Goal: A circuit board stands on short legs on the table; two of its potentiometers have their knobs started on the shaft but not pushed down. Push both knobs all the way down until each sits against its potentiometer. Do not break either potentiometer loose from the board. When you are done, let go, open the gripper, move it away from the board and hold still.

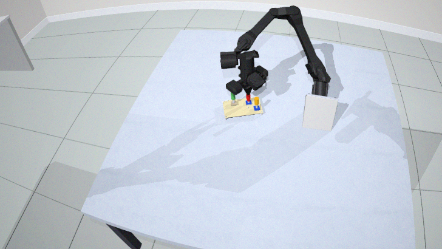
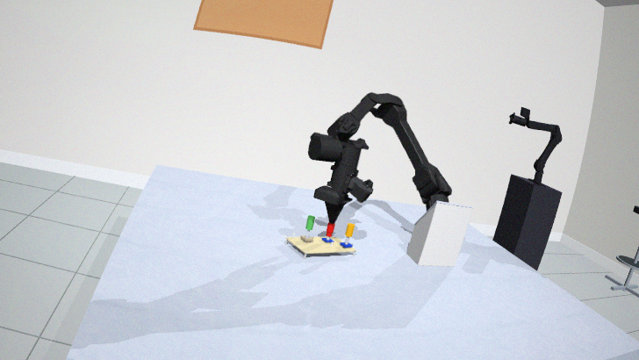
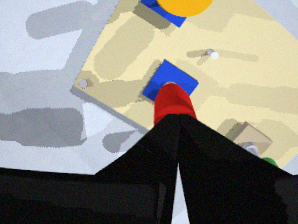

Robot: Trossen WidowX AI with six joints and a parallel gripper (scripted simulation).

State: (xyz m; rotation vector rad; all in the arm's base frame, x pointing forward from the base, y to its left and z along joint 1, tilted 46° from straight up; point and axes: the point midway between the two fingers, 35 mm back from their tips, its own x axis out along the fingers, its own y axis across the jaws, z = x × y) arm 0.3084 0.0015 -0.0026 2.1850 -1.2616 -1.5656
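The red knob lies 2 cm below my gripper tip. From my gripper tip the other things lie so: green knob (6 cm ahead, 2 cm to the left).
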